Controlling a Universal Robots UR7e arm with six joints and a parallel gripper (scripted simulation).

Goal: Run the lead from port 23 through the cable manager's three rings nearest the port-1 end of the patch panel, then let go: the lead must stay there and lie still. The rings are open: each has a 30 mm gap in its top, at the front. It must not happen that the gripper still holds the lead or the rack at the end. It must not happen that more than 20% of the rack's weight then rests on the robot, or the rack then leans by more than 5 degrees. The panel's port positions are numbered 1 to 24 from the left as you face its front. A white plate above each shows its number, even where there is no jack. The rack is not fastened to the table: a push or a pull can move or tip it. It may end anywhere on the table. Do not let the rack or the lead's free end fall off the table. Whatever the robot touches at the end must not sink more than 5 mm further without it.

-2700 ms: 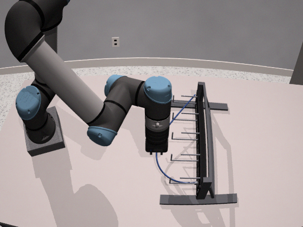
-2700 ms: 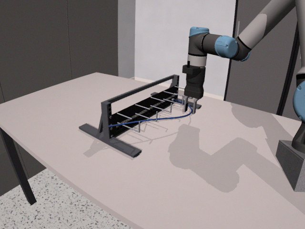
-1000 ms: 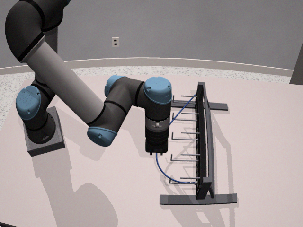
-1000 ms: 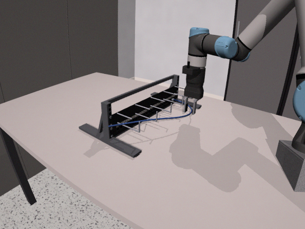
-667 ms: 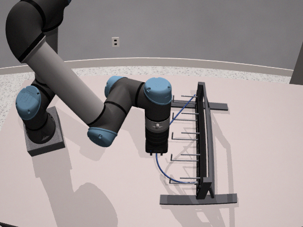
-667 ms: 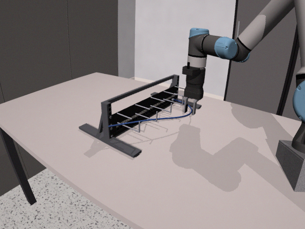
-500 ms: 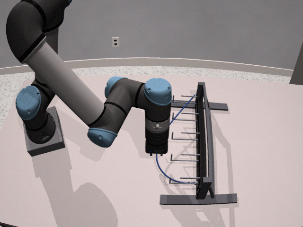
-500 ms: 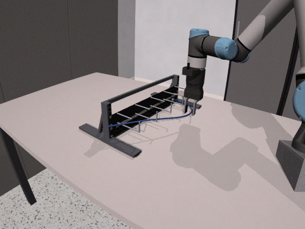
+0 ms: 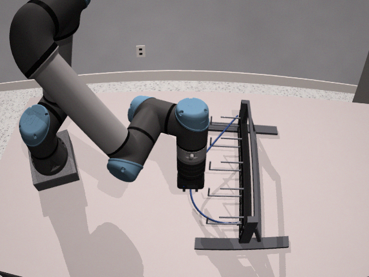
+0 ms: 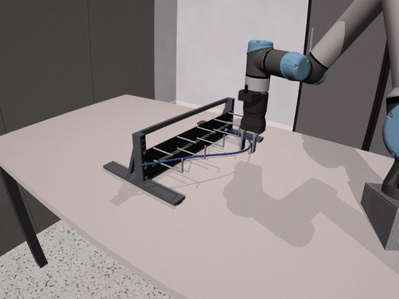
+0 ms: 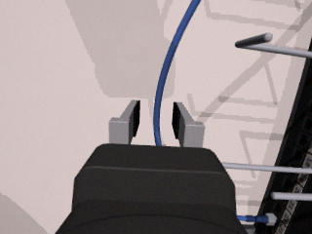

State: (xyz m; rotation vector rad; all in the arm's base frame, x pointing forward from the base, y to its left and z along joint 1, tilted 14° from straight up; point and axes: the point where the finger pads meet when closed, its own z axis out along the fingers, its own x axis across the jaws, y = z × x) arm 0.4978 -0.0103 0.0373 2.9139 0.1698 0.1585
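Now: the rack 17 cm ahead of my hand, 7 cm to the left of it and 1 cm above it.
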